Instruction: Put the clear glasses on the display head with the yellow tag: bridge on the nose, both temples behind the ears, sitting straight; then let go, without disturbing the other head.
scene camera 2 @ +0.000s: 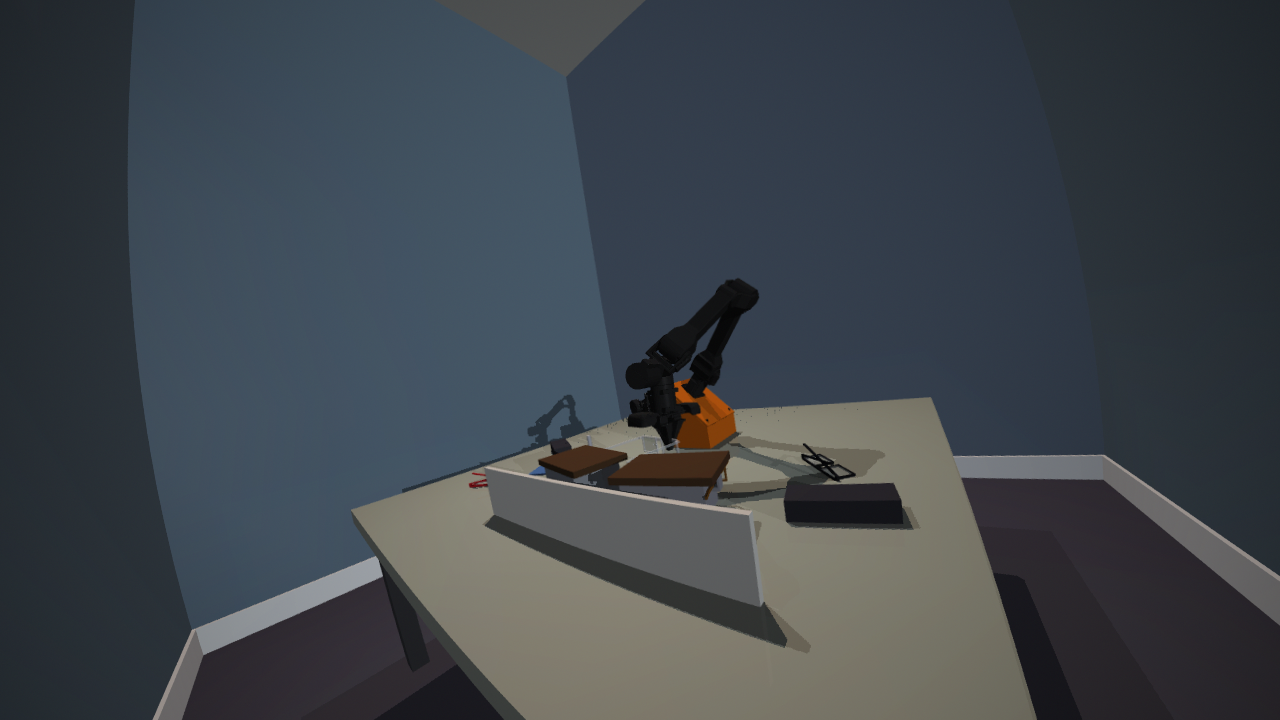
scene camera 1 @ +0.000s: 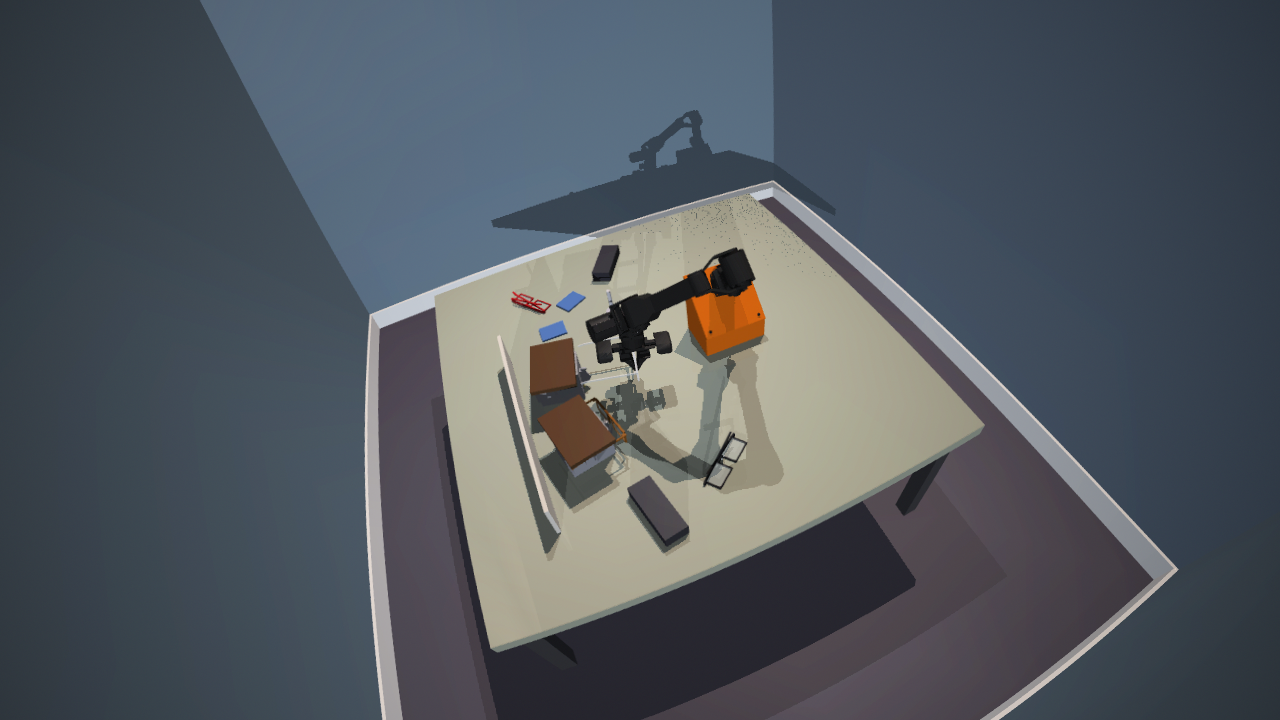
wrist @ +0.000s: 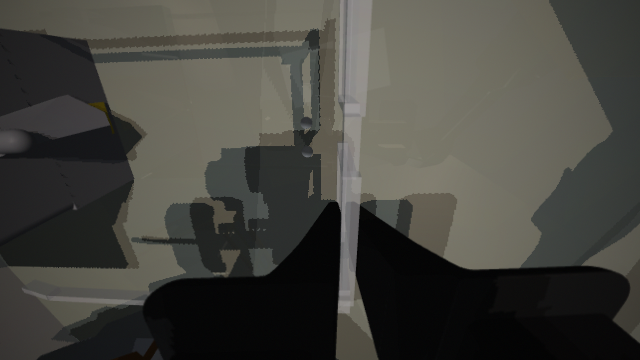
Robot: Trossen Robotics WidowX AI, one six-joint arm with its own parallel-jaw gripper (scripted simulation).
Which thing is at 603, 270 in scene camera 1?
A dark case.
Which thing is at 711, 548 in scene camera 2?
A white panel.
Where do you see a dark case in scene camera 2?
868, 503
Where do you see a dark case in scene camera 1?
At 666, 521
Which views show my gripper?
Scene camera 2, scene camera 1 and the wrist view: all of them.
